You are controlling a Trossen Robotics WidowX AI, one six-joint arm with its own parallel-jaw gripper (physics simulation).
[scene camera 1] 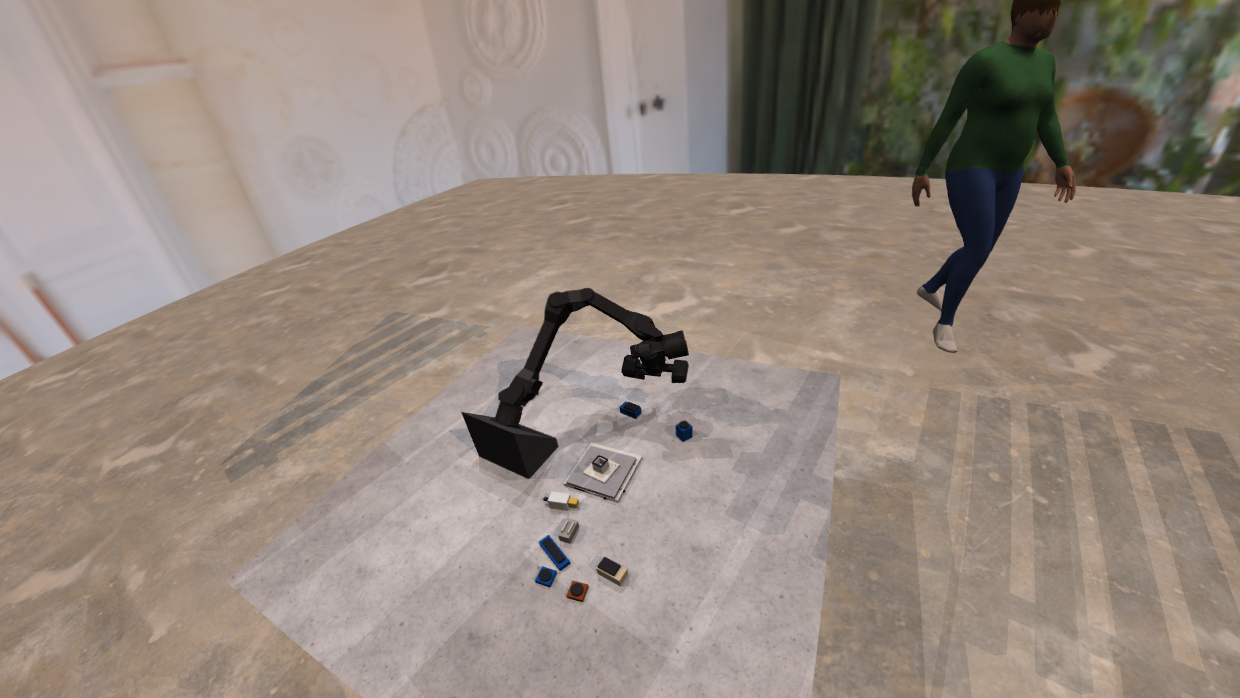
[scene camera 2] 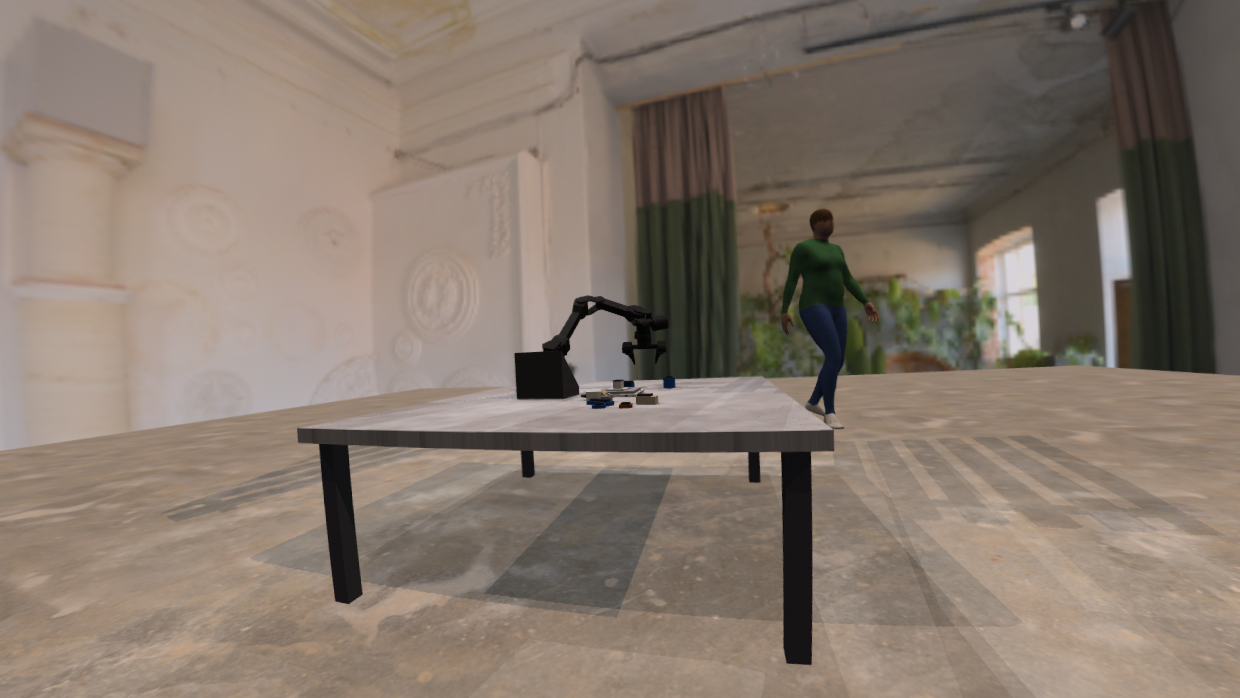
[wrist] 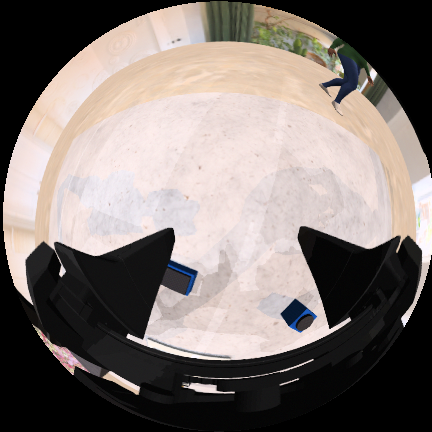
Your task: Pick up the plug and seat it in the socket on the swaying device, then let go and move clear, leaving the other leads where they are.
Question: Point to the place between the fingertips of my gripper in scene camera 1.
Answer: At 658, 379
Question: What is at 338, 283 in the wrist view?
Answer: My gripper.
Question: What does my gripper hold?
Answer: Nothing.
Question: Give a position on a device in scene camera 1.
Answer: At 602, 471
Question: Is my gripper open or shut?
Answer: Open.
